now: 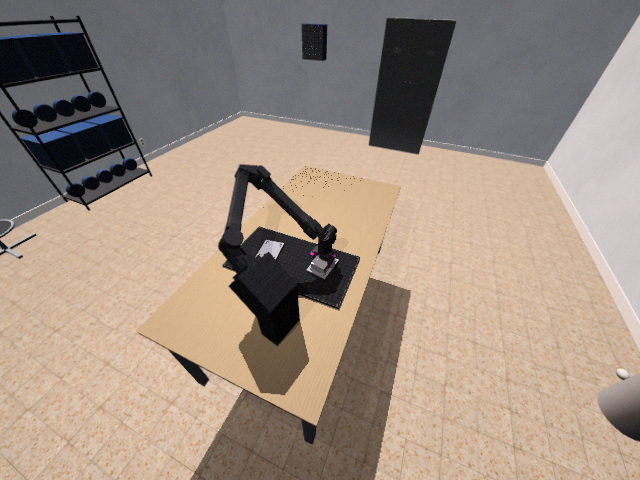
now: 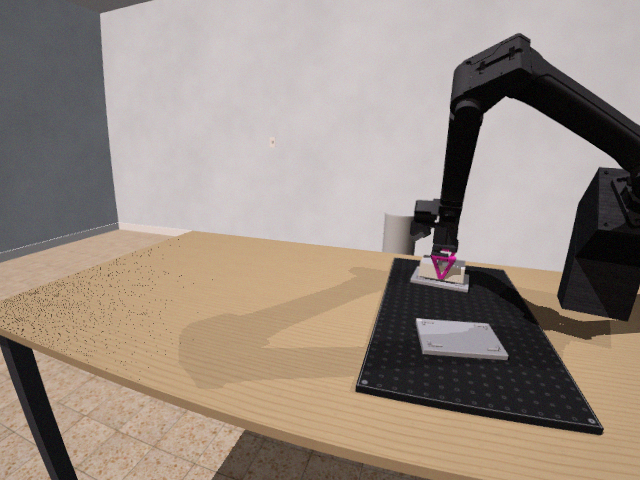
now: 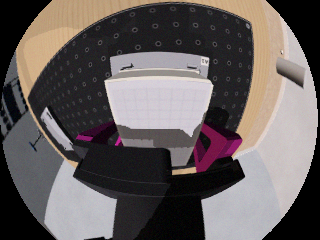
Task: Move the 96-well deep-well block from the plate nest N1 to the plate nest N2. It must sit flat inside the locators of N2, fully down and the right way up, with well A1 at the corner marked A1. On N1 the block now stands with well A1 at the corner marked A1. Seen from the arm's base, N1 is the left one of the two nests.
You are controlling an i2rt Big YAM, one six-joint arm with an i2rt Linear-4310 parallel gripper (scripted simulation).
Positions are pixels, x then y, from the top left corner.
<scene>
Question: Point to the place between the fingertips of the gripper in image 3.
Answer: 159, 118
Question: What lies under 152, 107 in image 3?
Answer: A white deep-well block.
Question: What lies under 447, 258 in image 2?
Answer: The gripper.
</scene>
